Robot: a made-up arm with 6 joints. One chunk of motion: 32 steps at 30 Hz.
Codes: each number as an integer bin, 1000 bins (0 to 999) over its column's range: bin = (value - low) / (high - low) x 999, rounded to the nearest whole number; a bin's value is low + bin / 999 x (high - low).
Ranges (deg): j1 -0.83..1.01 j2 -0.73..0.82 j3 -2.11..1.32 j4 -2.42..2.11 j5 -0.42..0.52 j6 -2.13..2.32
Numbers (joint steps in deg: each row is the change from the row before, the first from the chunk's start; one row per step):
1: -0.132 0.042 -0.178 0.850 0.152 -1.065
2: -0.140 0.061 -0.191 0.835 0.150 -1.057
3: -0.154 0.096 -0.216 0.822 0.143 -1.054
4: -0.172 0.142 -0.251 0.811 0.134 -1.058
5: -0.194 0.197 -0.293 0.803 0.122 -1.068
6: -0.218 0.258 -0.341 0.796 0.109 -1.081
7: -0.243 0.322 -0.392 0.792 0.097 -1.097
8: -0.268 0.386 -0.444 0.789 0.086 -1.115
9: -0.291 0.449 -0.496 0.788 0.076 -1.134
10: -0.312 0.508 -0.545 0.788 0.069 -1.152
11: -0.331 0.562 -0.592 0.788 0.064 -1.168
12: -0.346 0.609 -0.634 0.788 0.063 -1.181
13: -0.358 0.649 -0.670 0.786 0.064 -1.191
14: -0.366 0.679 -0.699 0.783 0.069 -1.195
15: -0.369 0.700 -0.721 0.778 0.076 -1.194
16: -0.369 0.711 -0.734 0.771 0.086 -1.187
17: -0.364 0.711 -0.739 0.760 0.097 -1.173
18: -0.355 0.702 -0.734 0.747 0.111 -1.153
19: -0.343 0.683 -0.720 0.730 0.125 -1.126
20: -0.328 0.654 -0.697 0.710 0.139 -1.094
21: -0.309 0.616 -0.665 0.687 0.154 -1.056
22: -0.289 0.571 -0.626 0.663 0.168 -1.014
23: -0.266 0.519 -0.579 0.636 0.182 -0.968
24: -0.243 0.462 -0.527 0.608 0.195 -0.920
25: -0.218 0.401 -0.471 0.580 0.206 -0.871
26: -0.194 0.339 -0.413 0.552 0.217 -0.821
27: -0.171 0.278 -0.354 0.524 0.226 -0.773
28: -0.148 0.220 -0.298 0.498 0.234 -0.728
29: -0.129 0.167 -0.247 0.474 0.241 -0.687
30: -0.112 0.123 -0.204 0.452 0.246 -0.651
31: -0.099 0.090 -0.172 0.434 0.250 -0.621
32: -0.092 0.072 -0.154 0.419 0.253 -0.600
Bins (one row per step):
1: 379 498 563 721 608 239
2: 375 510 559 718 606 241
3: 367 532 552 715 598 242
4: 357 562 541 713 589 241
5: 345 597 529 711 576 238
6: 332 637 515 709 562 235
7: 319 678 500 708 549 232
8: 305 719 485 708 538 228
9: 293 760 470 707 527 224
10: 281 798 456 707 520 220
11: 271 833 442 707 514 216
12: 263 863 430 707 513 213
13: 256 889 419 707 514 211
14: 252 908 411 706 520 210
15: 250 922 405 705 527 210
16: 250 929 401 704 538 212
17: 253 929 399 701 549 215
18: 258 923 401 698 564 219
19: 264 911 405 695 579 225
20: 273 892 412 690 594 233
21: 283 868 421 685 610 241
22: 294 839 432 680 625 251
23: 306 805 446 674 640 261
24: 319 768 461 668 654 272
25: 332 729 477 662 665 283
26: 345 689 494 655 677 294
27: 358 650 511 649 687 305
28: 370 612 528 644 695 315
29: 381 578 543 638 702 324
30: 390 550 555 633 708 332
31: 397 529 564 629 712 339
32: 401 517 570 626 715 343

